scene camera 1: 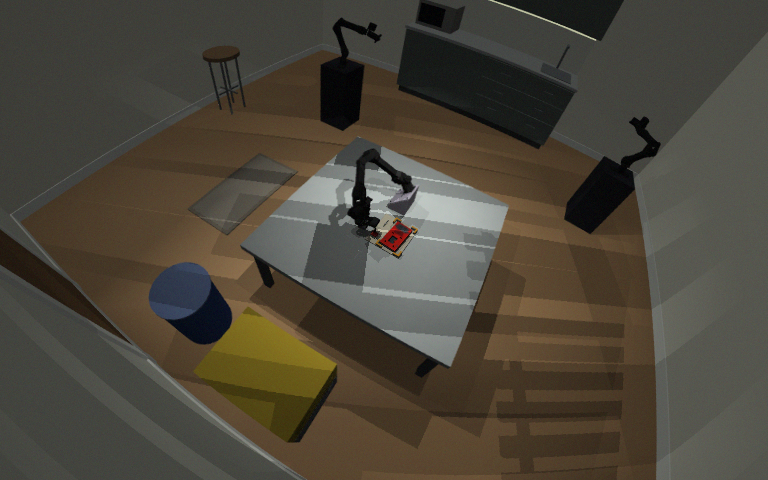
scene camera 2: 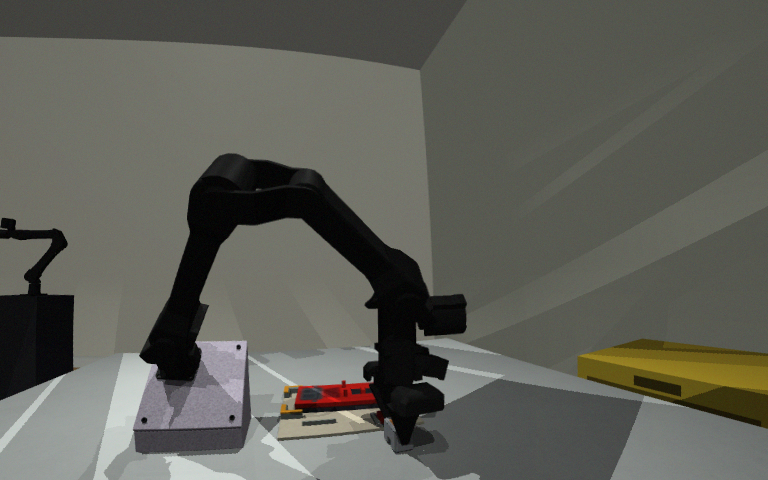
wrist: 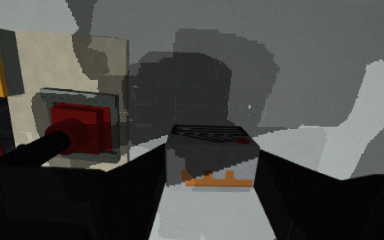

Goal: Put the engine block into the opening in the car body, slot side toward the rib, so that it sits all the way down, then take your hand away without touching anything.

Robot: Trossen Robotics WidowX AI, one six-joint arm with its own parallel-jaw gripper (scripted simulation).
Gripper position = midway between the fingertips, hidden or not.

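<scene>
Visible to a scene camera, the gripper (scene camera 2: 398, 436) carries an engine block (wrist: 211, 158). The gripper (wrist: 207, 151) is visible from the wrist as well.
</scene>
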